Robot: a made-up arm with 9 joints. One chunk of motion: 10 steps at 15 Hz.
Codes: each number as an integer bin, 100 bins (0 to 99) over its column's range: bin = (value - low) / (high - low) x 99, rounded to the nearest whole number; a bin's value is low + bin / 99 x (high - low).
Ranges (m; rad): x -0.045..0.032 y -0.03..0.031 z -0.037..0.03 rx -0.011..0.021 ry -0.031..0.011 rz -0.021..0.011
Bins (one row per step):
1: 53 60 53 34 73 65
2: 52 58 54 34 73 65
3: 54 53 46 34 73 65
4: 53 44 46 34 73 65
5: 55 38 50 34 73 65
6: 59 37 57 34 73 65
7: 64 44 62 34 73 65
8: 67 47 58 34 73 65
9: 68 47 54 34 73 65
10: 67 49 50 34 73 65
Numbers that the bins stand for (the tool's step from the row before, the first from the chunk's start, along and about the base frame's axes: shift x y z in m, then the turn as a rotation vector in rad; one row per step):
1: -0.00378 0.00697 -0.00113 -0.00001 -0.00003 0.00001
2: -0.00456 0.00574 -0.00045 -0.00001 -0.00003 0.00001
3: -0.00300 0.00266 -0.00587 -0.00001 -0.00003 0.00001
4: -0.00378 -0.00289 -0.00587 -0.00001 -0.00003 0.00001
5: -0.00222 -0.00659 -0.00316 -0.00001 -0.00003 0.00001
6: 0.00089 -0.00720 0.00158 -0.00001 -0.00003 0.00001
7: 0.00478 -0.00289 0.00496 -0.00001 -0.00003 0.00001
8: 0.00711 -0.00104 0.00225 -0.00001 -0.00003 0.00001
9: 0.00789 -0.00104 -0.00045 -0.00001 -0.00003 0.00001
10: 0.00711 0.00019 -0.00316 -0.00001 -0.00003 0.00001

